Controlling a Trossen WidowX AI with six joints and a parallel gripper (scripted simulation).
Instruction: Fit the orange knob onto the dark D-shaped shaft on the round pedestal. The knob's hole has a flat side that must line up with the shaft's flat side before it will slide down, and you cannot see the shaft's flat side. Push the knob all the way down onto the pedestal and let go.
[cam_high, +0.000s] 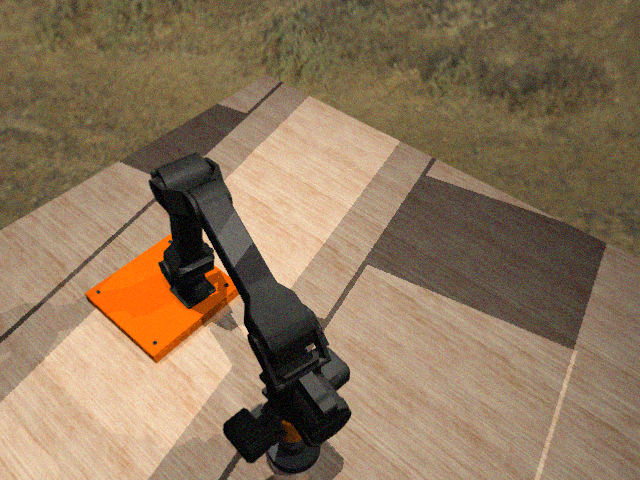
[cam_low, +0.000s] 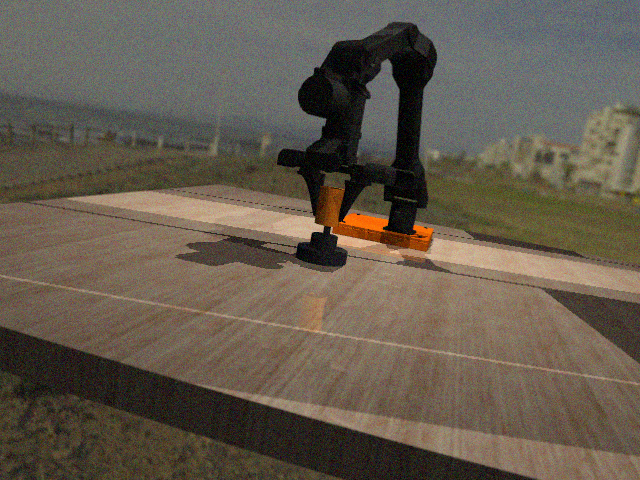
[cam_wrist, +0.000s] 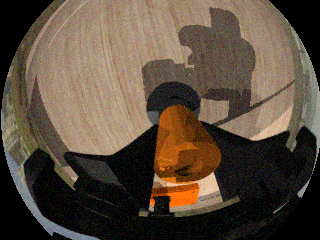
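The orange knob lies 2 cm above my gripper tip. The rest, counted from my gripper tip: dark round pedestal (4 cm below).
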